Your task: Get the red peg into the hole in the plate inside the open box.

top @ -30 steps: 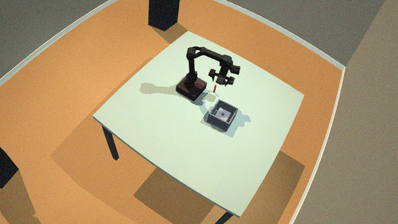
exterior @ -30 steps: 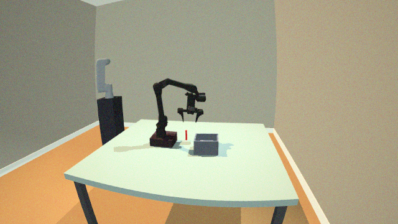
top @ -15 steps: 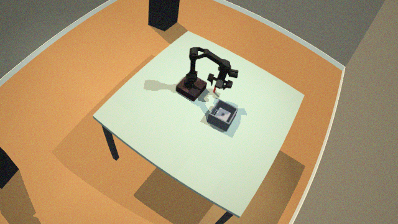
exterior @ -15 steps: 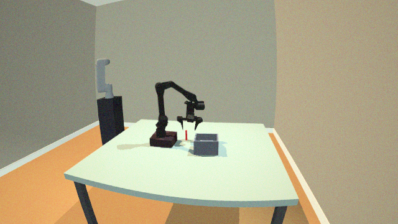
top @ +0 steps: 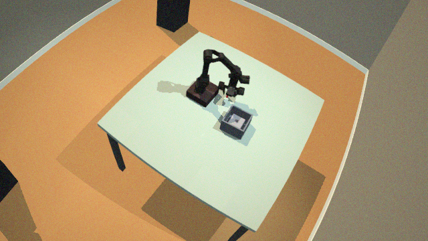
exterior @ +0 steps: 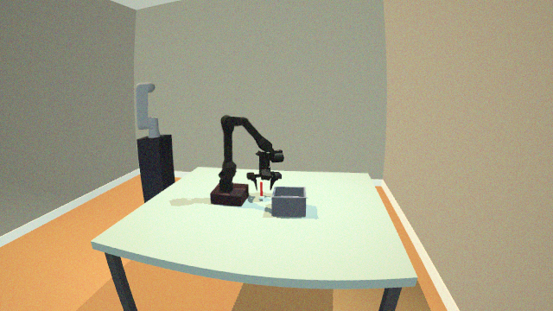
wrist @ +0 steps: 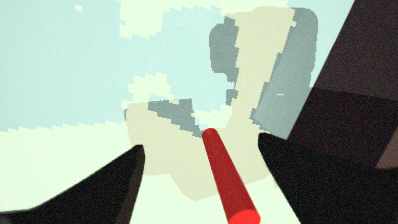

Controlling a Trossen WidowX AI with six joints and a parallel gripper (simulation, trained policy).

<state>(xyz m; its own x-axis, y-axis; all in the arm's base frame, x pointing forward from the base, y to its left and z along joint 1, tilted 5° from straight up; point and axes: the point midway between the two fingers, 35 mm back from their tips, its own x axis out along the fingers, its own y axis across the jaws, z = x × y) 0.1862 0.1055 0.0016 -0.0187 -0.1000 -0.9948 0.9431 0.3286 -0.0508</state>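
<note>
Now: gripper tip 10 mm to the right of the red peg, 10 mm below it and 10 mm past it. Round my gripper tip: grey box (180 mm to the right, 160 mm ahead, 10 mm below); then plate (180 mm to the right, 160 mm ahead, 10 mm above).
</note>
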